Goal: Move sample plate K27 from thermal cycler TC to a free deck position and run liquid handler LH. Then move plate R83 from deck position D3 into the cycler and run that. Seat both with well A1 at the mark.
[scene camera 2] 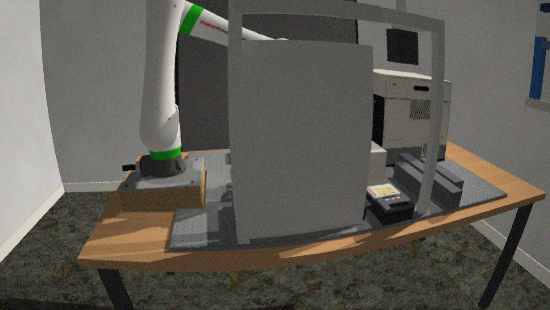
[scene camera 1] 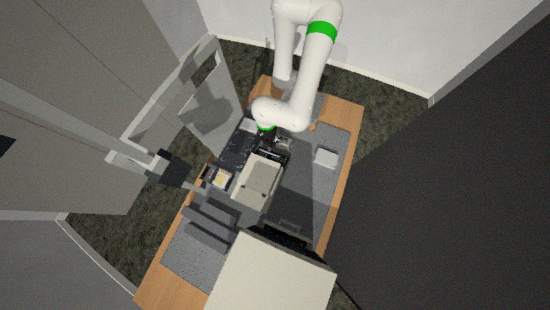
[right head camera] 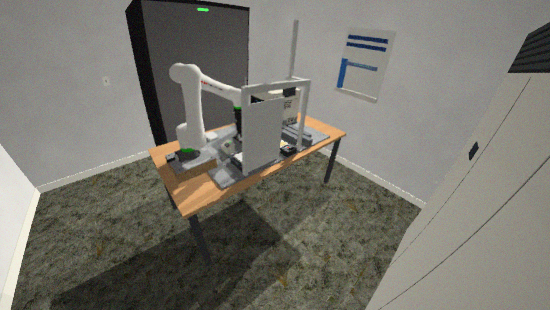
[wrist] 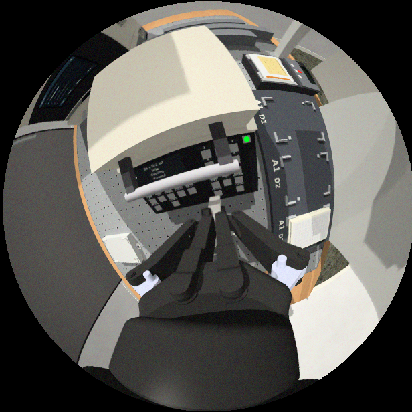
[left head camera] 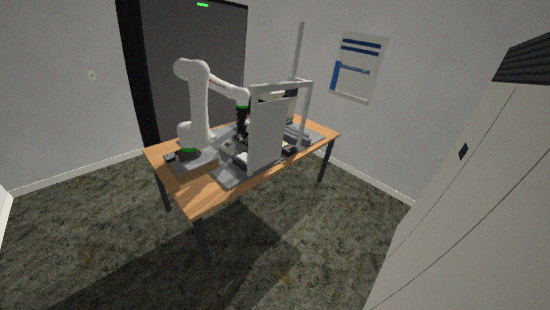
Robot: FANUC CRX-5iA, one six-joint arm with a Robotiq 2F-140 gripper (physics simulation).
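Places are measured from the arm's base along level axes (x ahead, y up, z right), in millimetres.
Pixels of known places: gripper, fingertip midpoint: [scene camera 1: 270,149] [right head camera: 240,140] [left head camera: 241,140]; arm's base, link origin: [scene camera 2: 167,170] [right head camera: 190,154] [left head camera: 191,154].
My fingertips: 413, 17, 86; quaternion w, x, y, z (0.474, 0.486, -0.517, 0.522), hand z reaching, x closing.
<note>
Ahead of a thing's pixels: the offset from my fingertips to its middle, as dx, dy, dz. "pt": to the spot under its first point.
My gripper [wrist: 216,203] [scene camera 1: 270,145] is shut and empty, its fingertips in front of the black key panel [wrist: 187,187] of the cream thermal cycler [wrist: 150,85] [scene camera 1: 259,177]. The cycler's lid is down, with a light bar handle [wrist: 185,181] across its front; a green light [wrist: 246,139] shows on the panel. Plate K27 does not show. The dark deck [wrist: 267,175] carries labels D1 and D2, with empty corner brackets at both. A white plate [wrist: 310,227] sits at the third position, D3. The large cream instrument @[+653, +116, -243] [scene camera 1: 272,275] [scene camera 2: 410,112] has a dark front; I cannot read any label on it.
A small black device @[+273, -57, +258] [wrist: 305,75] [scene camera 2: 392,207] bears a yellow-topped plate @[+276, -36, +216] [wrist: 272,67] [scene camera 1: 221,178] beyond D1. A white box @[-92, -71, -353] [wrist: 123,248] [scene camera 1: 326,157] stands across the board. Grey rails [scene camera 2: 430,177] [scene camera 1: 207,237] and an upright grey panel @[pt -32, +176, +299] [scene camera 2: 302,140] [left head camera: 270,132] stand along the table edge.
</note>
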